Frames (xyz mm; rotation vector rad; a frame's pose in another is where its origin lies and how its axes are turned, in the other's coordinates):
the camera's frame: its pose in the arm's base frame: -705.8 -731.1 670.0 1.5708 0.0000 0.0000
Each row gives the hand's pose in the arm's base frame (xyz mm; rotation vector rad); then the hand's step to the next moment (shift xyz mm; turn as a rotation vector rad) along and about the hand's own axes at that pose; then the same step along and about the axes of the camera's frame.
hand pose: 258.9 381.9 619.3 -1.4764 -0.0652 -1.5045
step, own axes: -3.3 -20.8 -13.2 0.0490 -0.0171 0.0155
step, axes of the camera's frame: -23.8 5.8 -4.2 0.0115 0.0520 0.0098
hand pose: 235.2 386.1 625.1 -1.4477 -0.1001 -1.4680
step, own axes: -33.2 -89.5 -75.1 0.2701 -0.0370 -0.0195
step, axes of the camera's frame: -120.9 4.5 -11.0 0.0293 0.2257 0.1513
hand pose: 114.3 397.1 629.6 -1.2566 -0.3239 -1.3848
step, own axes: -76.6 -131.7 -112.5 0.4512 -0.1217 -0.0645
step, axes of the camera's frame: -184.1 -43.4 10.3 -0.0166 0.3926 0.2611
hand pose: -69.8 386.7 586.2 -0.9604 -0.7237 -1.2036
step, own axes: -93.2 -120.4 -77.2 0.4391 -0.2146 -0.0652
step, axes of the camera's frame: -140.8 -88.5 38.3 -0.1097 0.4021 0.2634
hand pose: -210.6 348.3 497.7 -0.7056 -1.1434 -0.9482
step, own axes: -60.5 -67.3 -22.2 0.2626 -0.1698 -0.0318
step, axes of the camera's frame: -58.3 -64.5 33.6 -0.1059 0.2424 0.1698
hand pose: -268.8 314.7 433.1 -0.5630 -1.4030 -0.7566
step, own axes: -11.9 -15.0 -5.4 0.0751 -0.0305 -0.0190
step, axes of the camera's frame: -7.8 -13.6 12.2 -0.0101 0.0698 0.0442
